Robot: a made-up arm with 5 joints.
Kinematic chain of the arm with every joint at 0, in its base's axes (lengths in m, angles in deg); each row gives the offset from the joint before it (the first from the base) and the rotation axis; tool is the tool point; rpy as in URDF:
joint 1: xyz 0 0 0.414 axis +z
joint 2: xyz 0 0 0 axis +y
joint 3: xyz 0.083 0 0.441 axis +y
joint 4: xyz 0.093 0 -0.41 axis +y
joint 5: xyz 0.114 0 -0.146 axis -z
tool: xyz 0 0 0 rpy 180 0 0
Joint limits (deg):
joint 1: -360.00..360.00
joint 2: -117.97..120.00
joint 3: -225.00..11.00
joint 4: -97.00..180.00
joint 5: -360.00..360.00
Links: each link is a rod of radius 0.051 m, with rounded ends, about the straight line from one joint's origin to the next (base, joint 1, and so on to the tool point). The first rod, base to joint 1, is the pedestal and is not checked.
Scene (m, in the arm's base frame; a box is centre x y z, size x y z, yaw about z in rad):
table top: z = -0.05
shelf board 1: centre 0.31 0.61 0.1 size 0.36 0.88 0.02 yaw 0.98
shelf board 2: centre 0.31 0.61 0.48 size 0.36 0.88 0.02 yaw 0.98
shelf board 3: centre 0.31 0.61 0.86 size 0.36 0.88 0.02 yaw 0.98
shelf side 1: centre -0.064 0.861 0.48 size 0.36 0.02 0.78 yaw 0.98
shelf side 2: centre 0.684 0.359 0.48 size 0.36 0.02 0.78 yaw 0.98
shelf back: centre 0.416 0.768 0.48 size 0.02 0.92 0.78 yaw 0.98
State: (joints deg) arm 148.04 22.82 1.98 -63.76 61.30
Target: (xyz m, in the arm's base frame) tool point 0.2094 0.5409 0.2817
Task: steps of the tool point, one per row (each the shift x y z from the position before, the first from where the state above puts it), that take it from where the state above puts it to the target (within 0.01 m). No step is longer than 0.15 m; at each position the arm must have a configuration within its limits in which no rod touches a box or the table.
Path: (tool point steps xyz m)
1: 0.0194 0.0907 -0.0105
2: 0.0474 0.0894 -0.0099
3: 0.0754 0.0795 -0.0093
4: 0.1006 0.0614 -0.0086
5: 0.1211 0.0357 -0.0079
6: 0.1343 0.0040 -0.0073

